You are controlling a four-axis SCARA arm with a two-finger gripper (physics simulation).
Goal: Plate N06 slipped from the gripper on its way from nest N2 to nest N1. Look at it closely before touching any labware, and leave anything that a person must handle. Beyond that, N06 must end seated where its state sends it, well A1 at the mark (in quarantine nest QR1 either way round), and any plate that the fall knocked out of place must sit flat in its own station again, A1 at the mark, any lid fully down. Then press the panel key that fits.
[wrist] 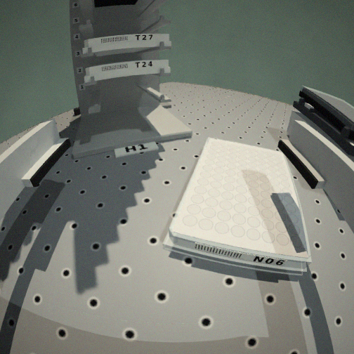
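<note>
Plate N06 [235, 200] lies on the perforated deck, right of centre, slightly turned, its barcode and label side facing the camera. It looks level. Its top is pale with faint well circles, and a clear layer shows along its edges; whether this is a lid or a seal I cannot tell. No liquid shows around it. No A1 mark can be made out. A shadow falls across its right part. My gripper [173, 125] is open and empty, its fingers wide apart at the left and right, above the deck. The nests and the panel keys do not show.
Hotel H1 [132, 136] stands at the back left, holding plate T27 [127, 44] and plate T24 [127, 71] in low slots. Part of a dark device [327, 112] shows at the right edge, behind the right finger. The deck [175, 320] carries rows of holes and shadows.
</note>
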